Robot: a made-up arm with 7 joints. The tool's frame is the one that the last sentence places.
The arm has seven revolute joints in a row. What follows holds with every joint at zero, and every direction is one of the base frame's.
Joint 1 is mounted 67.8 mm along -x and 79 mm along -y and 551.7 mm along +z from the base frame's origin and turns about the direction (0.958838, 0.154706, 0.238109), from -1.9 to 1.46 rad.
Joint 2 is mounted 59.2 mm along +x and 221 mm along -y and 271.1 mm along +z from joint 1 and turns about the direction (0.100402, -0.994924, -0.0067), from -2.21 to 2.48 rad.
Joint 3 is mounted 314.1 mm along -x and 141.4 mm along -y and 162.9 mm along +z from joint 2 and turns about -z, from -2.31 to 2.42 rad.
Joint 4 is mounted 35.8 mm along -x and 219.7 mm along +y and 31.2 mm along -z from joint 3 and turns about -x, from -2.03 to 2.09 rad.
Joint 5 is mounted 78.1 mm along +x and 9.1 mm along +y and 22.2 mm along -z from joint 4 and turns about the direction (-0.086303, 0.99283, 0.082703), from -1.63 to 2.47 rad.
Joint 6 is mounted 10.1 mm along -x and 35.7 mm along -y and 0.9 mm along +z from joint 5 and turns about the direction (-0.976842, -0.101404, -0.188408), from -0.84 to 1.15 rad.
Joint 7 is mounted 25.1 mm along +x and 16.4 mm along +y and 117.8 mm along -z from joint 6 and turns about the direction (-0.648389, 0.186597, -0.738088), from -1.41 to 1.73 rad.
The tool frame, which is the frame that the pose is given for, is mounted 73.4 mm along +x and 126.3 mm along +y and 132.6 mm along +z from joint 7; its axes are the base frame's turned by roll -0.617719, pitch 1.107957 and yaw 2.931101 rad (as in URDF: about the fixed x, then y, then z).
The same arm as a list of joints. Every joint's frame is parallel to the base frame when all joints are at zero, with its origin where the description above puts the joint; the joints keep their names.
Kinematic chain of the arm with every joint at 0, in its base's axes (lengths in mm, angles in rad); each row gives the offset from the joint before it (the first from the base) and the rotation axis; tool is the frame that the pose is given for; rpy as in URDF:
joint 1: xyz -67.8 -79 551.7 axis 0.958838 0.154706 0.238109
joint 2: xyz 59.2 -221 271.1 axis 0.100402 -0.994924 -0.0067
joint 3: xyz -314.1 -141.4 162.9 axis -z
joint 4: xyz -35.8 219.7 -31.2 axis -x
joint 5: xyz 78.1 9.1 -22.2 axis -0.086303 0.99283 0.082703
joint 6: xyz -10.1 -35.7 0.9 axis -0.976842 -0.101404 -0.188408
joint 7: xyz 25.1 16.4 -117.8 axis -0.648389 0.186597 -0.738088
tool: xyz 73.4 126.3 132.6 rpy -0.6177 1.108 2.9311
Joint limits (rad, base to tool): -1.9..1.46 -2.21..2.48 -2.31..2.42 -2.03..2.09 -1.63..2.47 -0.84..1.15 -1.41..1.73

